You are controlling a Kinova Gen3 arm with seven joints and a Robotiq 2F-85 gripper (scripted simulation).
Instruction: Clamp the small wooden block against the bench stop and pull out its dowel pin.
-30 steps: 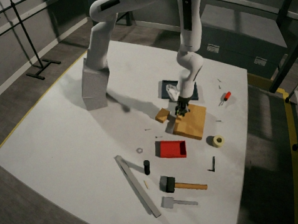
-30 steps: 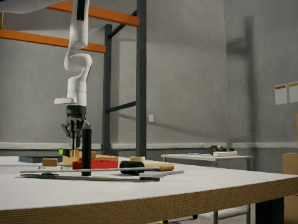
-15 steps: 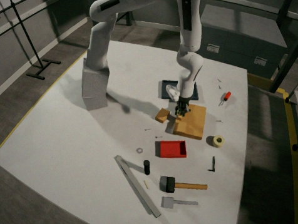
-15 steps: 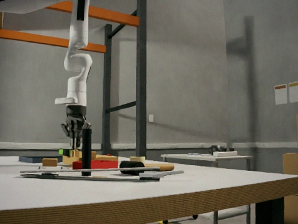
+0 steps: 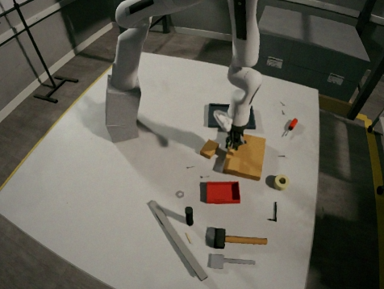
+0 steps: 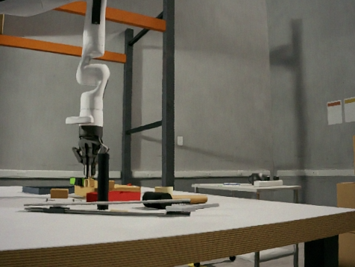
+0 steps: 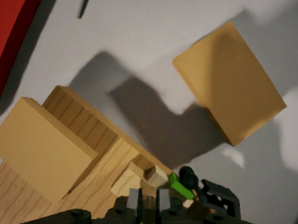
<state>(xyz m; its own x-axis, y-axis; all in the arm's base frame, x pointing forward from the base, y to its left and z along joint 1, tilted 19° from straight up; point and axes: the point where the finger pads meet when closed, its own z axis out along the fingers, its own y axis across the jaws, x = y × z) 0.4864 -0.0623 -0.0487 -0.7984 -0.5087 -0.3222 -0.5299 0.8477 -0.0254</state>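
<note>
The dowel pin lies 20 mm below my hand. From my hand the other things lie so: pale wooden block: 40 mm below; wooden bench board: 60 mm ahead, 60 mm below; tan wooden block: 90 mm behind, 10 mm to the left, 70 mm below.
</note>
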